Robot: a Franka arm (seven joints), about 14 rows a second.
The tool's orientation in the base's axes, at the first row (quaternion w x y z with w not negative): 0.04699 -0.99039 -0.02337 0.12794
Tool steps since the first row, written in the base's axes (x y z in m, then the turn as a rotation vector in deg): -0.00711 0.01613 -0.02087 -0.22 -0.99 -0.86; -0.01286 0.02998 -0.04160 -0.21 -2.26 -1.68; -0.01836 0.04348 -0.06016 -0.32 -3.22 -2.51; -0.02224 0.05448 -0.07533 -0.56 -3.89 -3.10; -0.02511 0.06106 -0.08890 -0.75 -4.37 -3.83; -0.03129 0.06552 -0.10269 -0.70 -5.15 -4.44
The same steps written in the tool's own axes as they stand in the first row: -0.00069 -0.01422 0.02332 -0.05 1.06 0.80; -0.00023 -0.02613 0.04595 0.09 2.41 1.47; -0.00009 -0.03791 0.06640 0.13 3.44 2.22; 0.00061 -0.04748 0.08296 0.01 4.16 2.79; 0.00163 -0.05278 0.09733 -0.02 4.70 3.50; -0.00061 -0.05606 0.11258 0.14 5.54 4.01
